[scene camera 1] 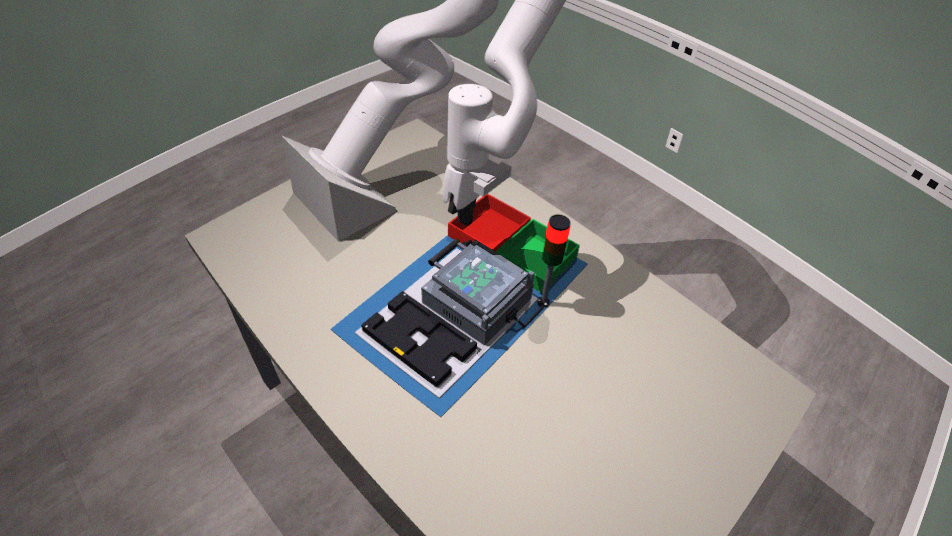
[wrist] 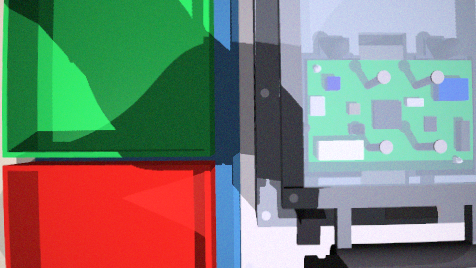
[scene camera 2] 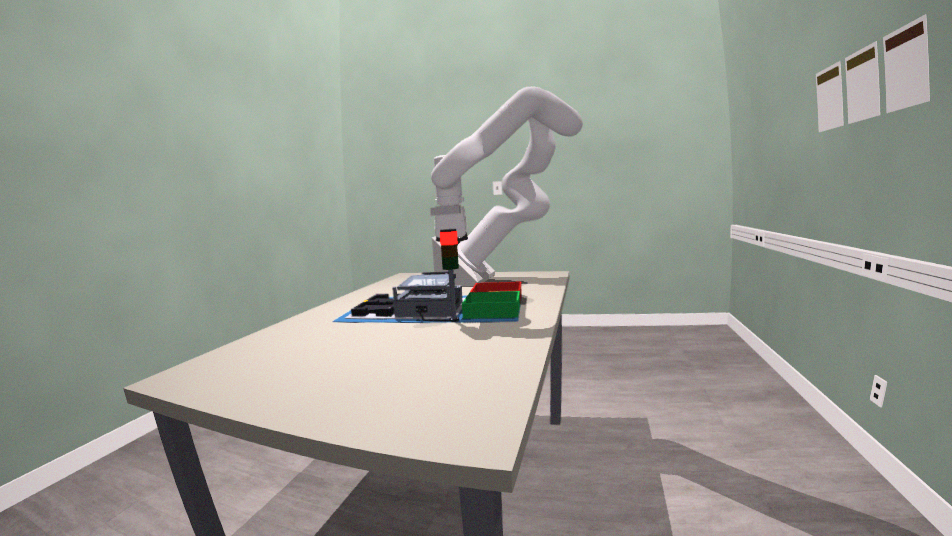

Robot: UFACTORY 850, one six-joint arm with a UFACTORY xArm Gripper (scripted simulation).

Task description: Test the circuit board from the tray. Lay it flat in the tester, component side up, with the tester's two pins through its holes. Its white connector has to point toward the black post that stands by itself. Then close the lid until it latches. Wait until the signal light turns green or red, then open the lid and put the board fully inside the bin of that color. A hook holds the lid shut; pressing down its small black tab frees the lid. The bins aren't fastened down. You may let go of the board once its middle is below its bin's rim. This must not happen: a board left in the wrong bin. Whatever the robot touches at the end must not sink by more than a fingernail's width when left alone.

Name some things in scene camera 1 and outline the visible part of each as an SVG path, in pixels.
The gripper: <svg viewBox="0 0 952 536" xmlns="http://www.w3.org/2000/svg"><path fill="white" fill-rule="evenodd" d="M448 164L444 177L443 202L447 203L447 200L450 199L448 212L455 214L459 211L458 221L469 226L473 221L473 209L475 208L476 199L480 196L474 193L474 181L478 178L464 169Z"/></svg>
A green bin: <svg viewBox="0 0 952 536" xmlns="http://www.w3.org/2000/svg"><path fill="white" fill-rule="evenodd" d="M579 244L567 239L564 260L557 267L554 266L555 269L553 270L550 285L577 258ZM532 219L495 252L527 273L529 271L535 272L534 289L542 293L548 267L542 260L547 226Z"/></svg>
A red bin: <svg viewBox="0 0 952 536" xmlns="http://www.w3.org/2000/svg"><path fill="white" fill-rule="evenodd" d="M487 194L476 201L475 208L473 209L472 224L466 226L459 222L456 217L448 223L448 236L452 239L457 238L460 243L477 240L491 250L496 251L529 223L531 217Z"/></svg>
